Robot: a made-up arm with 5 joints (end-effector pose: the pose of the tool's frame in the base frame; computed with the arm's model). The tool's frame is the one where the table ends. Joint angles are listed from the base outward.
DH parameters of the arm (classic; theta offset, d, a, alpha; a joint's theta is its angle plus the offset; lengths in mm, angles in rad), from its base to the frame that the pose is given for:
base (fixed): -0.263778 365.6 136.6 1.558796
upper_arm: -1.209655 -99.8 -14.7 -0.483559
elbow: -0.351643 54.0 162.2 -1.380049
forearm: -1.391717 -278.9 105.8 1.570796
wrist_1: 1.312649 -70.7 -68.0 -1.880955
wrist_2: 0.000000 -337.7 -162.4 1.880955
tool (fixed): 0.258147 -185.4 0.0 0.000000
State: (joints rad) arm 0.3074 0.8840 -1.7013 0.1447 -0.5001
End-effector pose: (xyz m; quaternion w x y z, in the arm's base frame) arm -0.2433 -0.2716 0.1224 0.4758 -0.7480 -0.4474 -0.1181
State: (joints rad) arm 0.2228 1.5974 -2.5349 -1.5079 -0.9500
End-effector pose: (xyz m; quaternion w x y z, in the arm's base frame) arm 0.3059 -0.1450 -0.1929 0.4278 0.4879 0.3838 0.6570
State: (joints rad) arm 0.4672 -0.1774 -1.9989 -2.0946 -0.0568
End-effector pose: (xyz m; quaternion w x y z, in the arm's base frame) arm -0.1116 -0.3195 0.0058 0.1049 -0.4045 -0.7788 -0.4678
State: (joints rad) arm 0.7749 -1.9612 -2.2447 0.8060 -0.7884
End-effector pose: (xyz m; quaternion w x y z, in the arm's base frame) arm 0.3965 0.1480 0.5934 0.2102 -0.2661 0.6878 0.6418
